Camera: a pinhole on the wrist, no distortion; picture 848 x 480 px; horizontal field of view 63.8 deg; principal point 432.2 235.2 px. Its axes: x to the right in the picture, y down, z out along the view. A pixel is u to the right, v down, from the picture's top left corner.
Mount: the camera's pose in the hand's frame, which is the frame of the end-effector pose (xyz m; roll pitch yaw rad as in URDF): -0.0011 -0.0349 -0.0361 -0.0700 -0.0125 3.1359
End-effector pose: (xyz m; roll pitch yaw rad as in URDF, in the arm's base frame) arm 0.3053 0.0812 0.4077 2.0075 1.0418 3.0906
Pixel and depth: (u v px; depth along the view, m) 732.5 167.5 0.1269
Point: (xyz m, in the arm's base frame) 0.3945 0.1471 0.4218
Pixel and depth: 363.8 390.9 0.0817
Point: 0.3644 0.0930 0.3643
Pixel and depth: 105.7 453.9 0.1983
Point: 0.4068 0.1698 0.2400
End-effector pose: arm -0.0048 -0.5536 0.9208 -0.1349 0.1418 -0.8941
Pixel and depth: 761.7 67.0 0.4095
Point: -0.0220 -0.3893 1.3177
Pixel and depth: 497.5 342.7 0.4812
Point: -0.0558 -0.6238 1.3767
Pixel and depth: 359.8 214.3 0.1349
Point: -0.0072 -0.5932 1.0208
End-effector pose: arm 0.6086 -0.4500 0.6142 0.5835 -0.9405 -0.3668
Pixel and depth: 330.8 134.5 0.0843
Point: 0.5785 -0.4926 0.6391
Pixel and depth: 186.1 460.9 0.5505
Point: 0.3386 -0.8694 0.9399
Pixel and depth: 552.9 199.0 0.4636
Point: 0.2161 -0.5903 0.7489
